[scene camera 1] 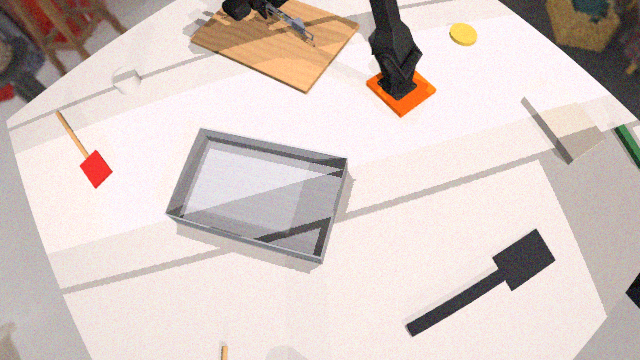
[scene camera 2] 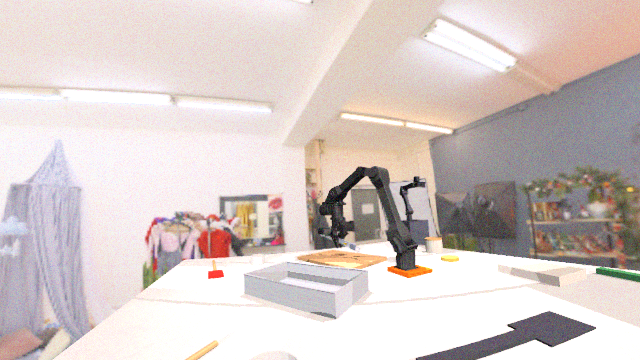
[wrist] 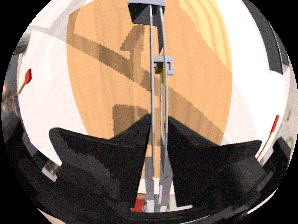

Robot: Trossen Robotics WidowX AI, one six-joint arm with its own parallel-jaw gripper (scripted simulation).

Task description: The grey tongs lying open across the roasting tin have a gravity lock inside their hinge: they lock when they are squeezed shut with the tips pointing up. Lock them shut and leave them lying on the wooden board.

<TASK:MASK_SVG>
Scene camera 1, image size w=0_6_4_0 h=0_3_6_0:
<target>black spatula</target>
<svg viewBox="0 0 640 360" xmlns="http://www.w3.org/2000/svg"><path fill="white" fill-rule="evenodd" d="M538 230L533 230L492 257L499 268L498 270L420 316L420 318L406 324L411 336L416 336L439 321L453 315L505 280L510 289L514 291L556 261Z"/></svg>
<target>red spatula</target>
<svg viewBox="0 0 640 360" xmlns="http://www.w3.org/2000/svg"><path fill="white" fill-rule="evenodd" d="M57 111L55 114L86 158L79 165L81 170L86 174L94 188L98 188L112 174L111 168L97 150L91 155L87 153L72 129L70 129L70 126L60 112Z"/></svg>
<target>beige block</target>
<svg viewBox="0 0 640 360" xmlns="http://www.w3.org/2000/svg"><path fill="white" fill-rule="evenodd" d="M556 78L535 91L533 90L530 94L528 93L520 102L533 117L534 121L541 127L541 130L547 135L565 162L570 165L573 161L600 144L606 137L570 92Z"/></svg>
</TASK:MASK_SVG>
